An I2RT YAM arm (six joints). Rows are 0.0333 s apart.
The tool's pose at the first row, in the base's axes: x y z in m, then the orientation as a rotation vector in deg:
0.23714 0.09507 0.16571 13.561 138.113 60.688
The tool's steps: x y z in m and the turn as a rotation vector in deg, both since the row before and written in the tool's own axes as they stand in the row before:
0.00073 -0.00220 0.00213 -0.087 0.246 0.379
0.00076 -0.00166 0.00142 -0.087 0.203 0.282
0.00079 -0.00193 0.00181 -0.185 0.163 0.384
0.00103 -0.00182 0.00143 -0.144 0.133 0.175
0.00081 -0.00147 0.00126 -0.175 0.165 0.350
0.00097 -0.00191 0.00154 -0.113 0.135 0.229
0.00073 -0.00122 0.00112 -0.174 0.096 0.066
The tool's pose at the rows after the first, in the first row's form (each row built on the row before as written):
0.23766 0.09519 0.16261 13.881 138.327 61.048
0.23777 0.09524 0.16030 14.102 138.490 61.349
0.23804 0.09538 0.15756 14.436 138.571 61.797
0.23790 0.09545 0.15503 14.540 138.624 62.094
0.23785 0.09557 0.15294 14.835 138.707 62.516
0.23780 0.09565 0.15030 15.016 138.785 62.801
0.23773 0.09584 0.14850 14.994 138.771 63.073

